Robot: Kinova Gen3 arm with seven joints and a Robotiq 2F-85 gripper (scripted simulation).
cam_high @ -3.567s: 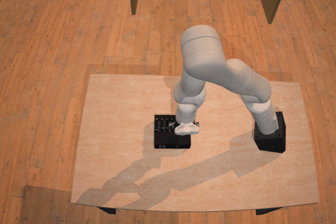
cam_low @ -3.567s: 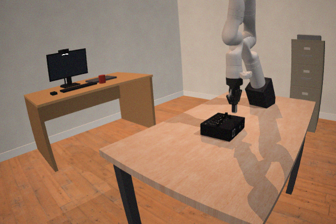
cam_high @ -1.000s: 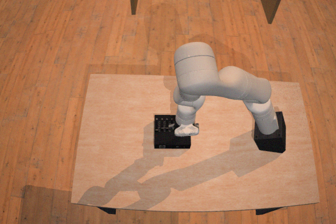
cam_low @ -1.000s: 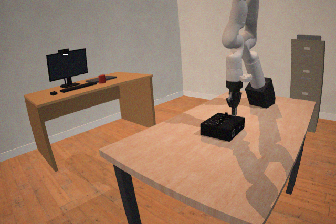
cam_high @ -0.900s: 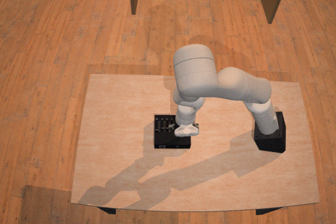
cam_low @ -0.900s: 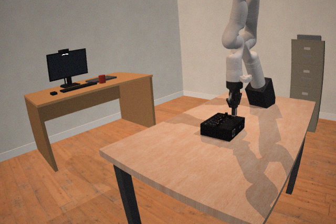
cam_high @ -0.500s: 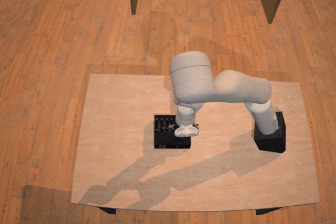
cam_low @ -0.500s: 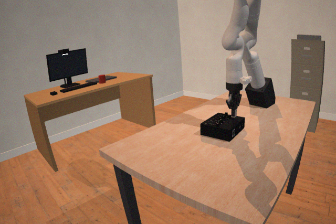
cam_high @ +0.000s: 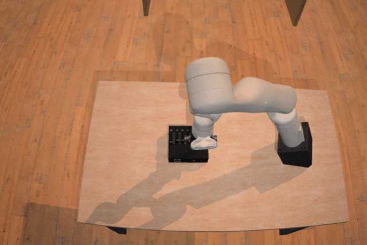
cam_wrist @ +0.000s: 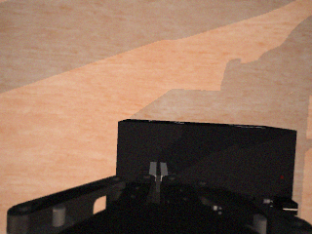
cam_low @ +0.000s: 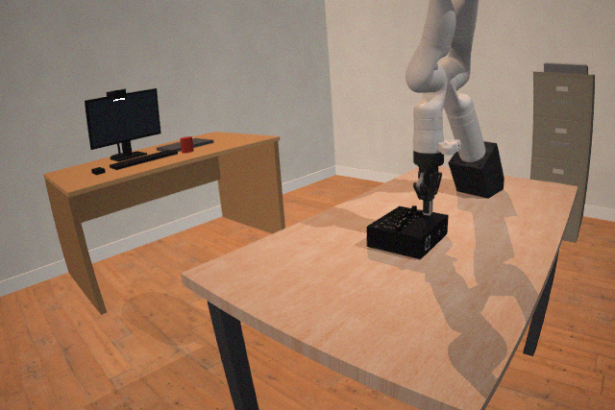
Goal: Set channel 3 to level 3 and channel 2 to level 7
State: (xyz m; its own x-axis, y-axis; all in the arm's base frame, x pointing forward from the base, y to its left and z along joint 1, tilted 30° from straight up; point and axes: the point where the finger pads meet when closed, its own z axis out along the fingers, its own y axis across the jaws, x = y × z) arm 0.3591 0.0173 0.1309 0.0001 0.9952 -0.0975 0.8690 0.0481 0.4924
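Now: the channel 2 fader cap 2 cm to the right of my hand and 2 cm below it. From my hand the other things lie so: channel 3 fader cap 4 cm to the right, 2 cm below, 2 cm ahead.
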